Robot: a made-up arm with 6 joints. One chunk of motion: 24 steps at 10 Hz.
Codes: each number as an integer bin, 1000 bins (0 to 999) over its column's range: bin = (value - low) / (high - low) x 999, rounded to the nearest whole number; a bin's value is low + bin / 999 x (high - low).
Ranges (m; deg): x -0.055..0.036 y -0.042..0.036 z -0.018..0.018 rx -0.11..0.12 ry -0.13..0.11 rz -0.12..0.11
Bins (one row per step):
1: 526 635 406 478 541 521
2: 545 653 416 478 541 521
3: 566 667 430 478 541 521
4: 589 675 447 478 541 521
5: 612 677 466 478 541 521
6: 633 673 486 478 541 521
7: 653 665 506 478 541 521
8: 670 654 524 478 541 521
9: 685 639 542 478 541 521
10: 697 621 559 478 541 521
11: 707 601 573 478 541 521
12: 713 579 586 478 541 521
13: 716 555 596 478 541 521
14: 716 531 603 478 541 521
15: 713 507 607 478 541 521
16: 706 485 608 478 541 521
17: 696 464 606 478 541 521
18: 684 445 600 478 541 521
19: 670 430 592 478 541 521
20: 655 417 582 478 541 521
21: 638 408 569 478 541 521
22: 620 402 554 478 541 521
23: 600 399 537 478 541 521
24: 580 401 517 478 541 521
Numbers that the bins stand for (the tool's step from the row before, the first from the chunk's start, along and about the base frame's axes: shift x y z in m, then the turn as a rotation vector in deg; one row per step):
1: -0.00709 0.00758 -0.00337 0.000 0.000 0.000
2: -0.00536 0.00898 -0.00301 0.000 0.000 0.000
3: -0.00344 0.01008 -0.00250 0.000 0.000 0.000
4: -0.00135 0.01070 -0.00189 0.000 0.000 0.000
5: 0.00075 0.01086 -0.00121 0.000 0.000 0.000
6: 0.00266 0.01055 -0.00049 0.000 0.000 0.000
7: 0.00448 0.00992 0.00023 0.000 0.000 0.000
8: 0.00603 0.00906 0.00088 0.000 0.000 0.000
9: 0.00740 0.00789 0.00153 0.000 0.000 0.000
10: 0.00849 0.00649 0.00214 0.000 0.000 0.000
11: 0.00940 0.00492 0.00265 0.000 0.000 0.000
12: 0.00995 0.00321 0.00312 0.000 0.000 0.000
13: 0.01022 0.00133 0.00348 0.000 0.000 0.000
14: 0.01022 -0.00054 0.00373 0.000 0.000 0.000
15: 0.00995 -0.00241 0.00387 0.000 0.000 0.000
16: 0.00931 -0.00413 0.00391 0.000 0.000 0.000
17: 0.00840 -0.00577 0.00384 0.000 0.000 0.000
18: 0.00731 -0.00726 0.00362 0.000 0.000 0.000
19: 0.00603 -0.00843 0.00333 0.000 0.000 0.000
20: 0.00466 -0.00944 0.00297 0.000 0.000 0.000
21: 0.00312 -0.01014 0.00250 0.000 0.000 0.000
22: 0.00148 -0.01061 0.00196 0.000 0.000 0.000
23: -0.00035 -0.01085 0.00135 0.000 0.000 0.000
24: -0.00217 -0.01069 0.00063 0.000 0.000 0.000

